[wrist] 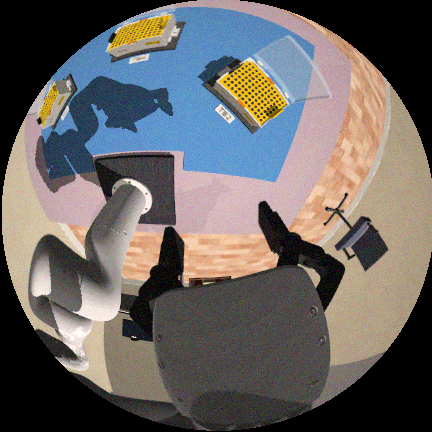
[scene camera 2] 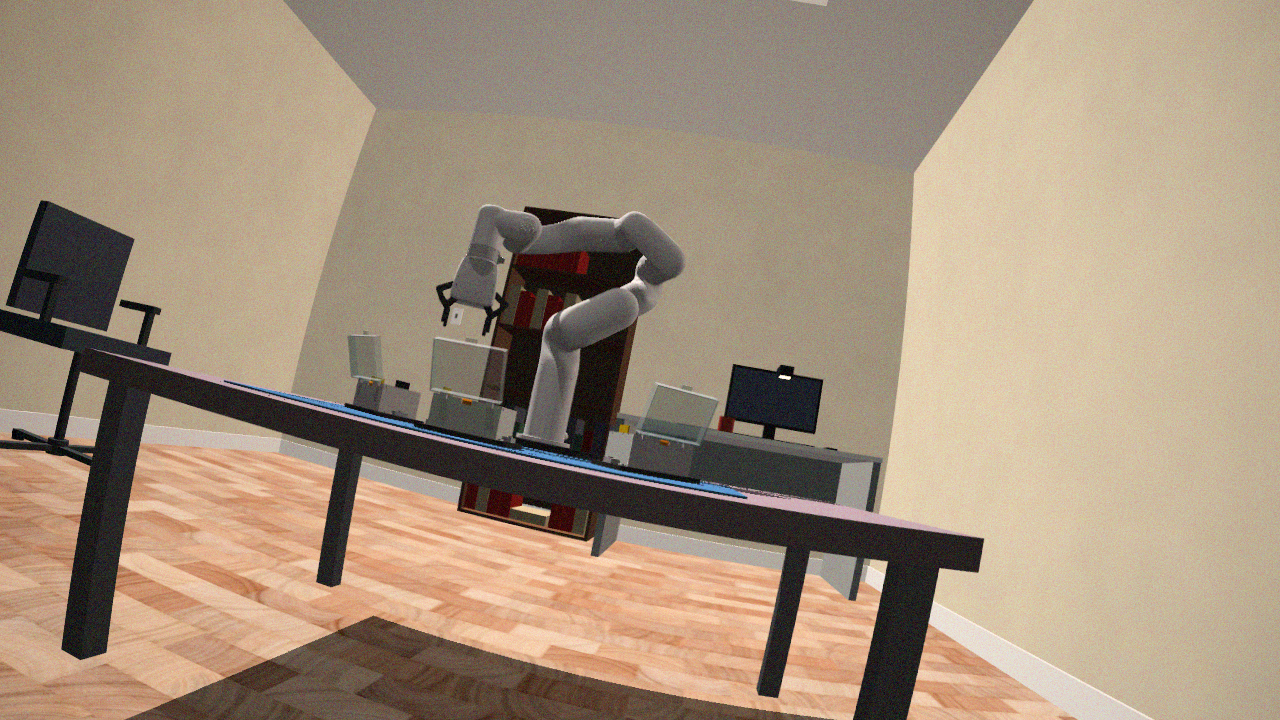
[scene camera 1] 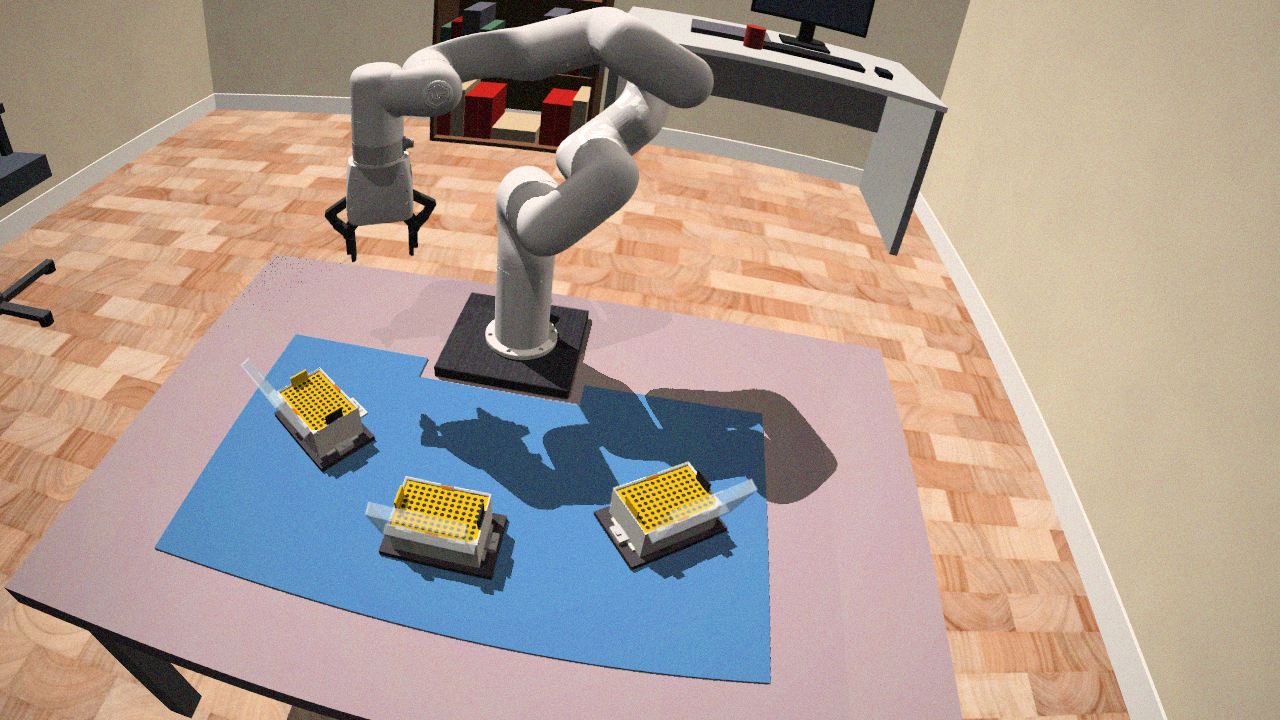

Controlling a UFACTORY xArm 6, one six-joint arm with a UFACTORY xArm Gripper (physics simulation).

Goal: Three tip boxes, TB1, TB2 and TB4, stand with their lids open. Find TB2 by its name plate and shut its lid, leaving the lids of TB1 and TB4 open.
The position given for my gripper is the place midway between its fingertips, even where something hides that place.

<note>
I see my gripper point(scene camera 1: 382, 254) and a blue mat point(scene camera 1: 261, 510).
My gripper also shows in the wrist view point(wrist: 216, 223) and in scene camera 2 point(scene camera 2: 464, 330). The blue mat is seen too in the wrist view point(wrist: 157, 104) and in scene camera 2 point(scene camera 2: 528, 452).
</note>
